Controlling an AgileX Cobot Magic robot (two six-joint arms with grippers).
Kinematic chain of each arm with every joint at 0, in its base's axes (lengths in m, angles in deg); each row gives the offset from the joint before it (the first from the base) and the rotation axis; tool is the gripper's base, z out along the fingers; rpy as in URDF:
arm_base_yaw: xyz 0 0 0.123 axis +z
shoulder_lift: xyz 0 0 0 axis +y
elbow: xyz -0.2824 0 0.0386 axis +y
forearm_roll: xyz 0.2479 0 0.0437 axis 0.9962 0 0.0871
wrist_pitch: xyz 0 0 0 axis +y
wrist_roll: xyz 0.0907 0 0.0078 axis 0.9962 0 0.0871
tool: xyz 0 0 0 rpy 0 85 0
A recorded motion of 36 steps. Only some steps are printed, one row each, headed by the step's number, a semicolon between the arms.
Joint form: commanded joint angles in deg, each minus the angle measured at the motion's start. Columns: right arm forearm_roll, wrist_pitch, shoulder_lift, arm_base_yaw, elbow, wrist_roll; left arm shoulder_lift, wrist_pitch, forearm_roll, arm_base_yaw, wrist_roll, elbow.
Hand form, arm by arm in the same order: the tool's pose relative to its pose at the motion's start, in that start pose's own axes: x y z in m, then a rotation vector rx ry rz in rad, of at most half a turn. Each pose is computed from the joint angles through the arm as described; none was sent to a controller.
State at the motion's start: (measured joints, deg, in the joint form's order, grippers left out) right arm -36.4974 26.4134 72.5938 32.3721 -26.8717 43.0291; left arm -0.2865 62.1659 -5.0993 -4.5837 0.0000 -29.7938
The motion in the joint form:
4: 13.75 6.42 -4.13 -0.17 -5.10 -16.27; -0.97 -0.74 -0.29 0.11 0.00 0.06
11: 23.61 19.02 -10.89 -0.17 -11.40 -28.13; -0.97 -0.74 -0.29 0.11 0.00 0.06
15: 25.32 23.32 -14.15 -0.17 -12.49 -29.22; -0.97 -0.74 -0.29 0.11 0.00 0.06
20: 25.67 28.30 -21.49 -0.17 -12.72 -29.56; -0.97 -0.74 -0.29 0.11 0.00 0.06
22: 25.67 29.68 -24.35 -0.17 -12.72 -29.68; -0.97 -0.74 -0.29 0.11 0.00 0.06
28: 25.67 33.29 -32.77 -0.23 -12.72 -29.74; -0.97 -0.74 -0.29 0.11 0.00 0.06
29: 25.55 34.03 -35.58 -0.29 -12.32 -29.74; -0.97 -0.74 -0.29 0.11 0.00 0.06
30: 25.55 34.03 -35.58 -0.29 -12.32 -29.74; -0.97 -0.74 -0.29 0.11 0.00 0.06
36: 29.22 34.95 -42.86 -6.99 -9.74 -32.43; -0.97 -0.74 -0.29 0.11 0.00 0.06
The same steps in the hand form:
4: -0.0153 0.0001 -0.0258 -0.0551 0.0047 -0.0339; 0.0004 -0.0005 -0.0021 0.0034 -0.0289 -0.0020
11: -0.0241 -0.0057 -0.0693 -0.1044 0.0257 -0.0647; 0.0004 -0.0005 -0.0021 0.0034 -0.0289 -0.0020
15: -0.0204 -0.0096 -0.0853 -0.1149 0.0303 -0.0520; 0.0004 -0.0005 -0.0021 0.0034 -0.0289 -0.0020
20: -0.0073 -0.0197 -0.1122 -0.1155 -0.0127 -0.0317; 0.0004 -0.0005 -0.0021 0.0034 -0.0289 -0.0020
22: -0.0019 -0.0236 -0.1218 -0.1165 -0.0379 -0.0246; 0.0004 -0.0005 -0.0021 0.0034 -0.0289 -0.0020
28: 0.0165 -0.0345 -0.1481 -0.1218 -0.1188 0.0033; 0.0004 -0.0005 -0.0021 0.0034 -0.0289 -0.0020
29: 0.0238 -0.0379 -0.1544 -0.1225 -0.1473 0.0117; 0.0004 -0.0005 -0.0021 0.0034 -0.0289 -0.0020
30: 0.0238 -0.0379 -0.1544 -0.1225 -0.1473 0.0117; 0.0004 -0.0005 -0.0021 0.0034 -0.0289 -0.0020
36: 0.0476 -0.0475 -0.1614 -0.1159 -0.1921 0.1011; 0.0004 -0.0005 -0.0021 0.0034 -0.0289 -0.0020

